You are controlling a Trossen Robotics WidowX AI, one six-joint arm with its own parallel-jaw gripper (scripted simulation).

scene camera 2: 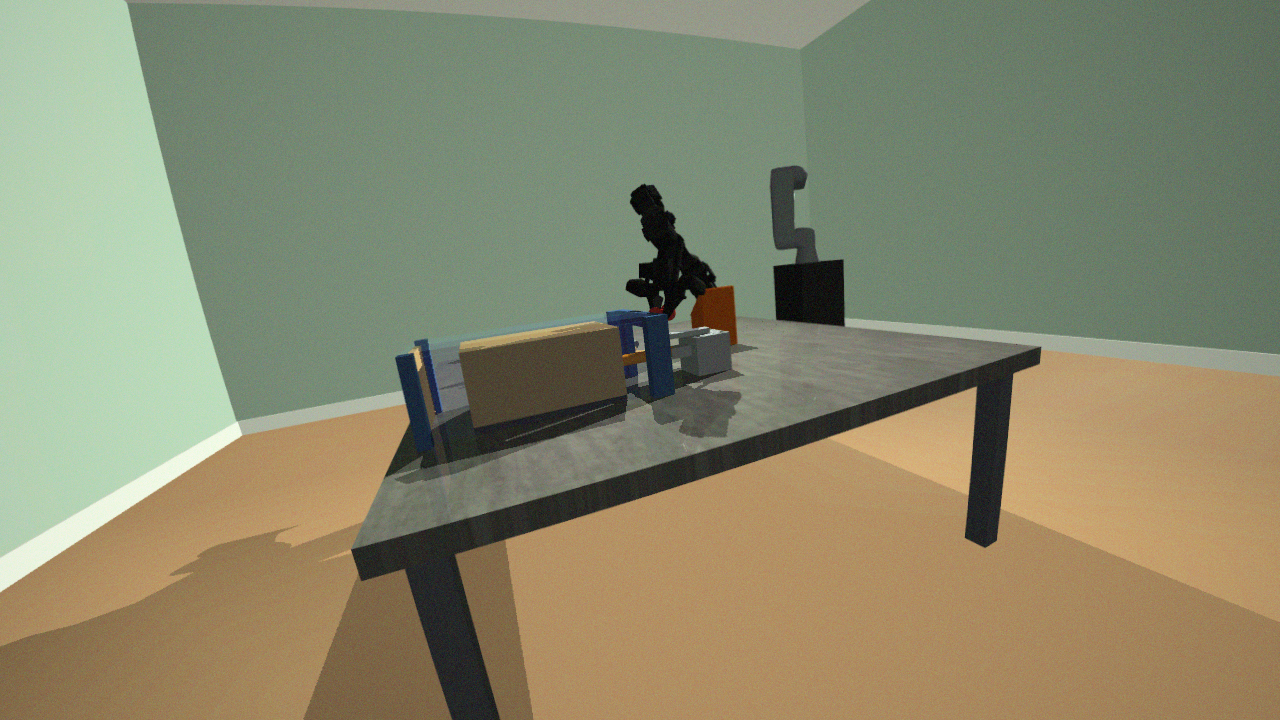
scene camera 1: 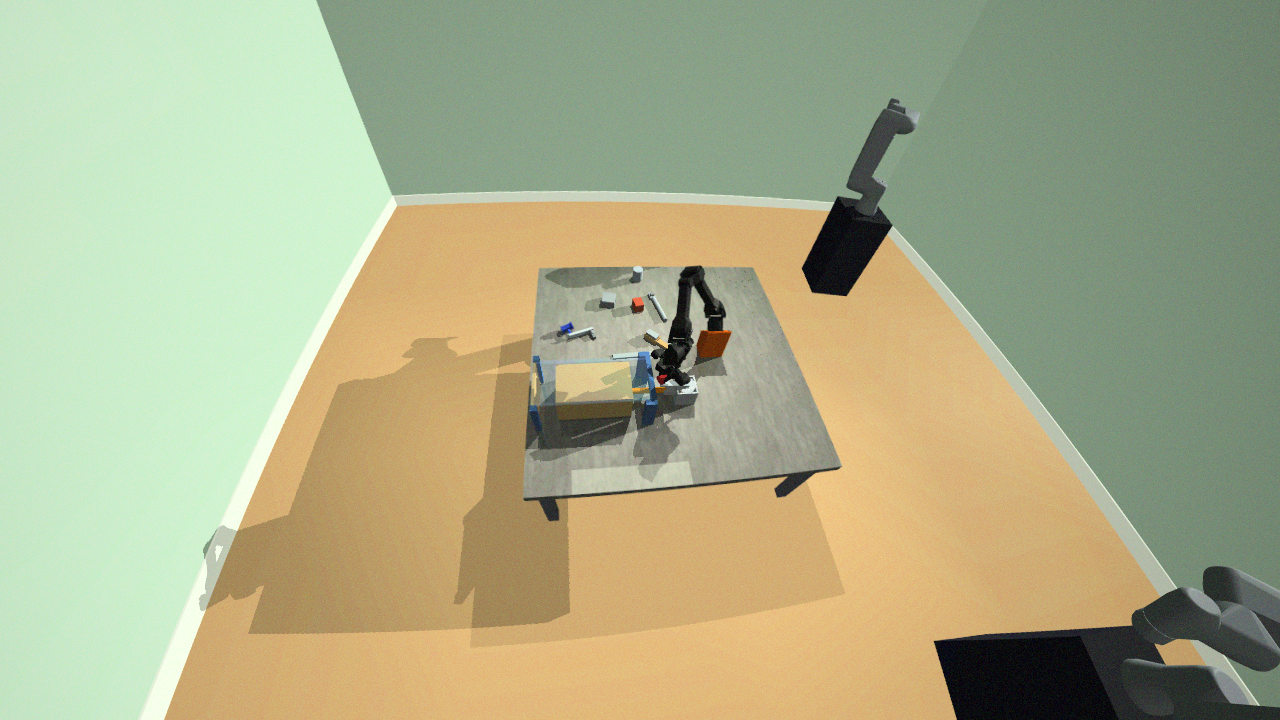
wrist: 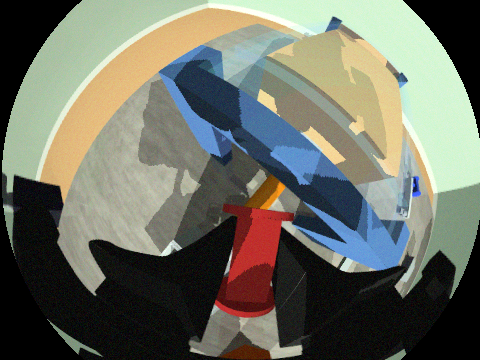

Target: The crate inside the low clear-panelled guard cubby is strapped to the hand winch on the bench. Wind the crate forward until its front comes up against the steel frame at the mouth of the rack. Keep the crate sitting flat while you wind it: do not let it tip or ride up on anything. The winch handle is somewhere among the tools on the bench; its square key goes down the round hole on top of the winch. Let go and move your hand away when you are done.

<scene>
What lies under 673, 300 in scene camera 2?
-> My gripper.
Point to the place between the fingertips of my gripper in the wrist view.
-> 252, 224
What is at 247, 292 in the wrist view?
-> A red knob.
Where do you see a grey winch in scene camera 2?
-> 711, 353
</scene>
